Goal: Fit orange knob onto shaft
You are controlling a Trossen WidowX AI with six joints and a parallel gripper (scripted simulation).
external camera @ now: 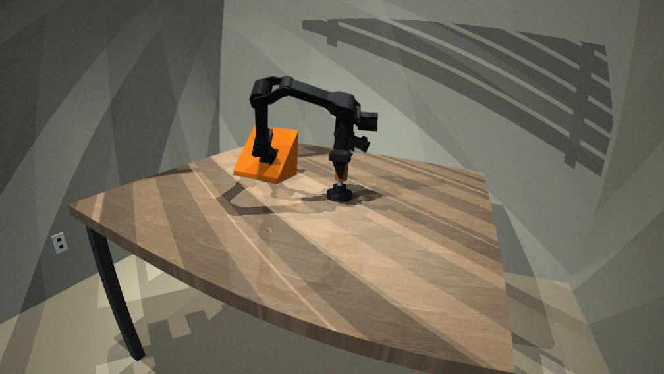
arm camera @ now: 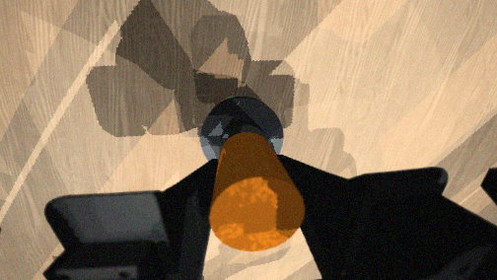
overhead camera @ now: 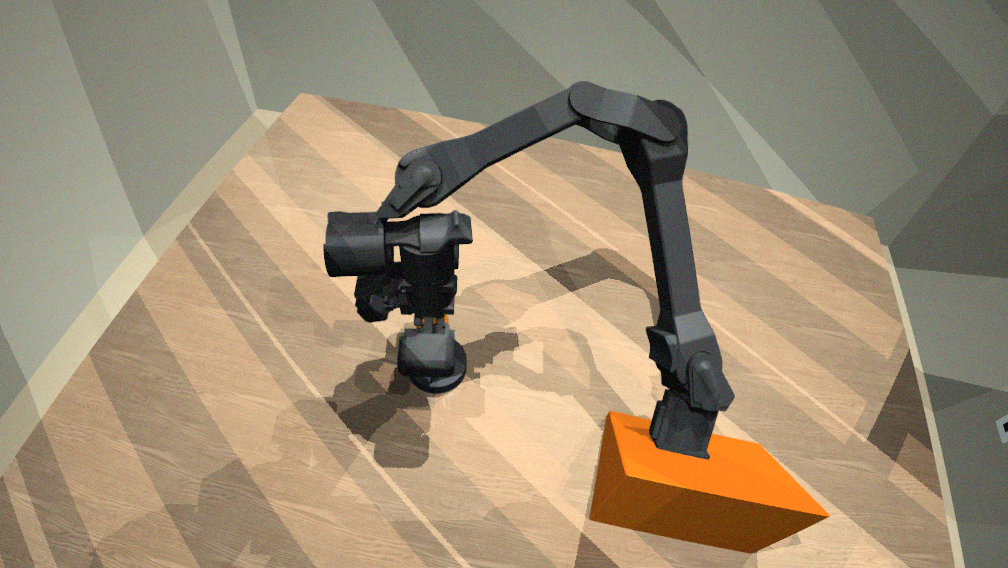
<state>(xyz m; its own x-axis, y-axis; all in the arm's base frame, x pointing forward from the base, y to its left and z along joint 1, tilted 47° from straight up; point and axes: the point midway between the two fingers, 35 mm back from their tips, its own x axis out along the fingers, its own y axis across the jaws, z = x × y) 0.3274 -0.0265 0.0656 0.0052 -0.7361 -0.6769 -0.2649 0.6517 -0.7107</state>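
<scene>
Right now the orange knob is 30 mm above my gripper tip. From my gripper tip the other things lie so: round pedestal (40 mm below).
</scene>
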